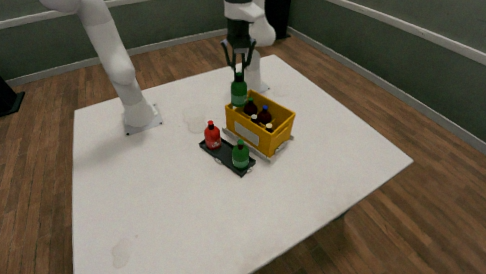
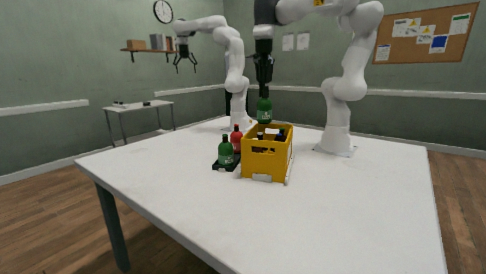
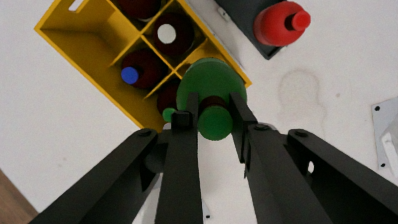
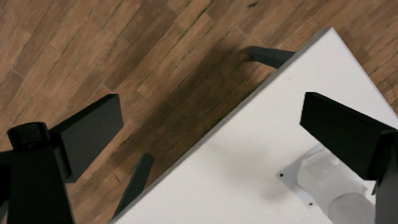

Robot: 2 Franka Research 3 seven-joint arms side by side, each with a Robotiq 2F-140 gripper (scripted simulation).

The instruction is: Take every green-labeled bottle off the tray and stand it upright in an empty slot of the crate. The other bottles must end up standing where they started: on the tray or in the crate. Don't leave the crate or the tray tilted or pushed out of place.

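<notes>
Left gripper: visible, in image 2 and image 3 too. Right gripper: visible. Yellow crate: visible.
</notes>
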